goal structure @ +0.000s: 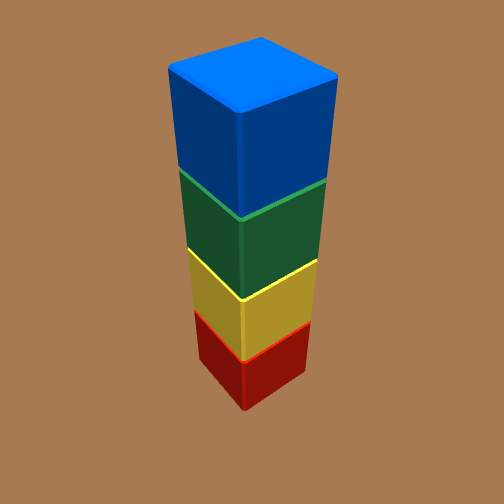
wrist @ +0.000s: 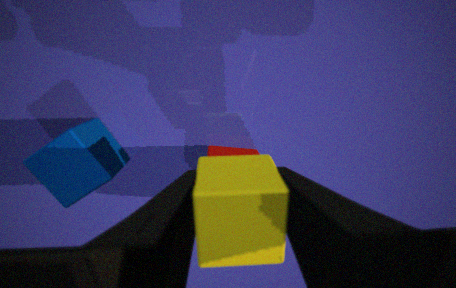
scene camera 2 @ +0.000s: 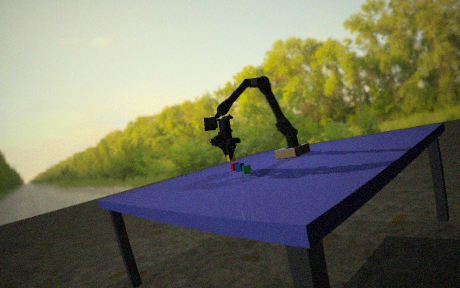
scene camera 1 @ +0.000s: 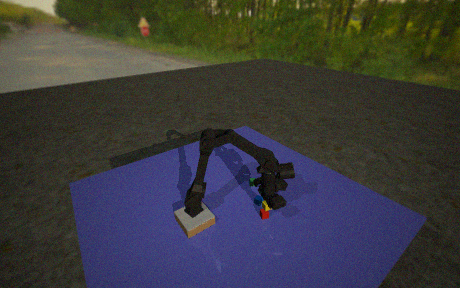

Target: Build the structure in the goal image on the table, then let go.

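My gripper (scene camera 1: 268,204) (scene camera 2: 229,157) (wrist: 236,178) points down and is shut on a yellow cube (scene camera 1: 266,206) (scene camera 2: 228,158) (wrist: 240,225). The yellow cube is held low over a red cube (scene camera 1: 264,215) (scene camera 2: 233,167) (wrist: 232,150), which stands on the table and is mostly hidden behind the yellow cube in the wrist view. Whether the two touch is hard to tell. A blue cube (scene camera 1: 258,200) (scene camera 2: 238,168) (wrist: 65,167) lies on the table beside the red one, turned at an angle. A green cube (scene camera 1: 252,182) (scene camera 2: 246,169) lies beyond the blue cube in scene camera 1.
The blue-purple table top (scene camera 1: 135,255) (scene camera 2: 200,202) carries the arm's base block (scene camera 1: 201,226) (scene camera 2: 293,151), some way from the cubes. The arm arches over the table, and its shadow falls across the table near the cubes.
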